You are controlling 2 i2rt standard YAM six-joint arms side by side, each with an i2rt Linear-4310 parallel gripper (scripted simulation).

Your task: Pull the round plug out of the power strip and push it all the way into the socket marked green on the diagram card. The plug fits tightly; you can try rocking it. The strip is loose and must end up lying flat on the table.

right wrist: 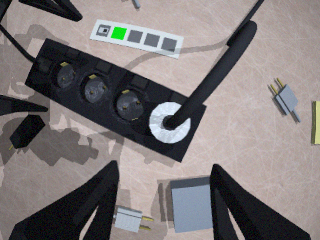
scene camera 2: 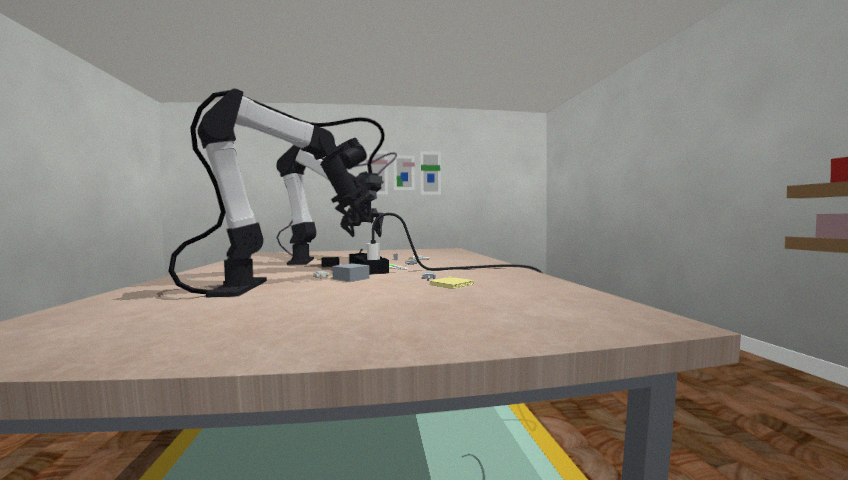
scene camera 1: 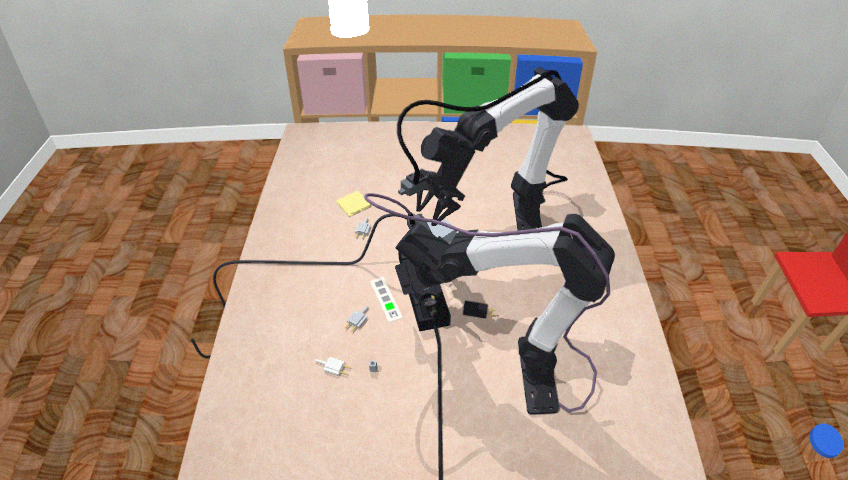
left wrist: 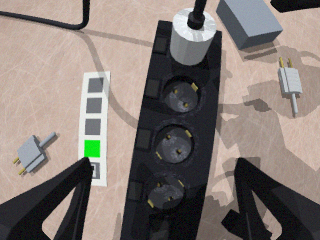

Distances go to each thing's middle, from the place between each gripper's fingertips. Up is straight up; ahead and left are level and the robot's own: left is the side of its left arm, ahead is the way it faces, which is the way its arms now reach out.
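The grey box [right wrist: 191,200] is 90 mm to the right of my right hand, 20 mm behind it and 140 mm below it. Counting from my right hand again, I find the diagram card [left wrist: 93,121] 90 mm ahead, 140 mm to the left and 160 mm below, while the black plug [right wrist: 32,124] is 150 mm behind that hand, 170 mm to the left of it and 140 mm below it. As for the white round plug [left wrist: 191,36], it sits 20 mm to the left of my right hand, 30 mm ahead of it and 100 mm below it.
From my left hand, the grey box is 230 mm to the right, 20 mm behind and 90 mm below. The diagram card is 110 mm below my left hand and 90 mm ahead of it. I also see the black plug, which is 90 mm below my left hand, 150 mm behind it and 30 mm to the left of it. With respect to the white round plug, my left hand is 50 mm above it, 120 mm to the left of it and 30 mm short of it.
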